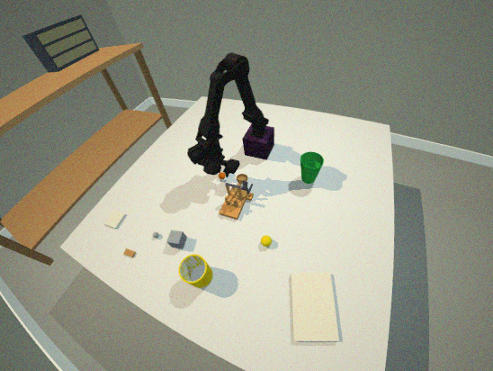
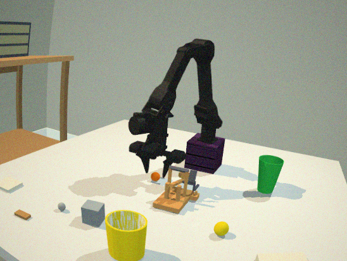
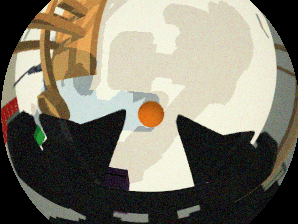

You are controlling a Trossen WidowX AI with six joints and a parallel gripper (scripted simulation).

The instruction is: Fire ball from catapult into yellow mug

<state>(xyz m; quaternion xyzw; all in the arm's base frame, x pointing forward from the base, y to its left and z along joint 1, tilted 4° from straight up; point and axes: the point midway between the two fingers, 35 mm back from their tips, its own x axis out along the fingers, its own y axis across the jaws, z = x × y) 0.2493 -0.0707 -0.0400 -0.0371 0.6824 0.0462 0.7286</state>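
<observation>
The orange ball lies 10 mm below my gripper tip. From my gripper tip the other things lie so: grey cube 350 mm ahead, 30 mm to the left; then wooden catapult 140 mm to the left, 50 mm ahead, 30 mm above; then yellow ball 330 mm to the left, 190 mm ahead.
</observation>
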